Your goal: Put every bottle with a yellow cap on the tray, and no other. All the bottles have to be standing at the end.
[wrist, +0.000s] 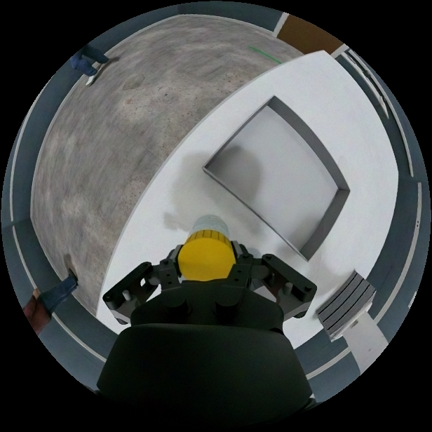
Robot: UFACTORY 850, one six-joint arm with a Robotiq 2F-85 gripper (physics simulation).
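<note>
A bottle with a yellow cap (207, 258) and a clear body is seen from above at the lower middle of the wrist view. My gripper (207, 249) is shut on this bottle, one finger on each side near the cap. The tray (236, 197), grey with raised walls, lies ahead and to the right of the bottle; its inside shows no bottle. Small parts of other clear bottles show beside and behind the right finger; their caps are hidden by the gripper.
The white table (370, 145) carries the tray, and its long edge runs along the left with the floor beyond. A grey slatted object (346, 305) is at the lower right. People's legs (59, 295) show at the far left.
</note>
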